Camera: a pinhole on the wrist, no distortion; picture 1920 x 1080 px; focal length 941.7 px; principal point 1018.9 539.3 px. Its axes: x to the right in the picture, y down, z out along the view. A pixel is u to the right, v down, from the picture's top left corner.
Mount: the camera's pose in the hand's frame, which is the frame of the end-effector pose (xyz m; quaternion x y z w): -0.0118 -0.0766 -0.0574 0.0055 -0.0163 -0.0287 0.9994
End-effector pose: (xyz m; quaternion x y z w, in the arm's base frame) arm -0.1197 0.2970 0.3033 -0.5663 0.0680 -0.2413 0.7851
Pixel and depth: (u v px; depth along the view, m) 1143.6 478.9 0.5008
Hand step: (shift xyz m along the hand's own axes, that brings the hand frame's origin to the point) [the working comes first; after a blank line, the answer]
In the camera's frame: 0.0663 -0.0321 0.5008

0.0361 -0.1175 0.4449
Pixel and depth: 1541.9 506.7 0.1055
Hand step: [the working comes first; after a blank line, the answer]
In the camera's frame: 0.0586 -0.0037 0.1055

0.0430 -0.0847 0.0499
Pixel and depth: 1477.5 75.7 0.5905
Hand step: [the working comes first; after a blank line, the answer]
In the camera's frame: 0.2876 -0.2907 0.5905

0.2391 -0.3893 0.5386
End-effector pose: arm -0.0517 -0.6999 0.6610 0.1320 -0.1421 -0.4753 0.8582
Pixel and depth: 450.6 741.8 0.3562
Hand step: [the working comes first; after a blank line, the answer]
In the camera's frame: -0.2150 0.0766 0.3562

-0.2336 0.0087 0.2926
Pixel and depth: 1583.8 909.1 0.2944
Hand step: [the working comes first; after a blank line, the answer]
In the camera's frame: 0.1766 0.1156 0.2944

0.1613 0.0257 0.2439
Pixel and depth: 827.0 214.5 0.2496
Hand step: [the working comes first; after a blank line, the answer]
In the camera's frame: -0.0509 -0.0861 0.2496

-0.0757 -0.1621 0.1894
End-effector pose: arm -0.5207 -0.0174 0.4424 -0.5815 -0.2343 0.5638 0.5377
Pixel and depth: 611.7 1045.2 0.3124
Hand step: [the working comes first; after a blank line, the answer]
In the camera's frame: -0.1351 0.1678 0.3124

-0.1473 0.0956 0.2525
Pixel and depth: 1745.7 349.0 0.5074
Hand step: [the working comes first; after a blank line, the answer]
In the camera's frame: 0.3916 -0.1025 0.5074

0.3564 -0.2066 0.4611
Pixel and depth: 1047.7 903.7 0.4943
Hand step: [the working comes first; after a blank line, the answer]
In the camera's frame: 0.0151 0.1913 0.4943

-0.0020 0.1085 0.4394
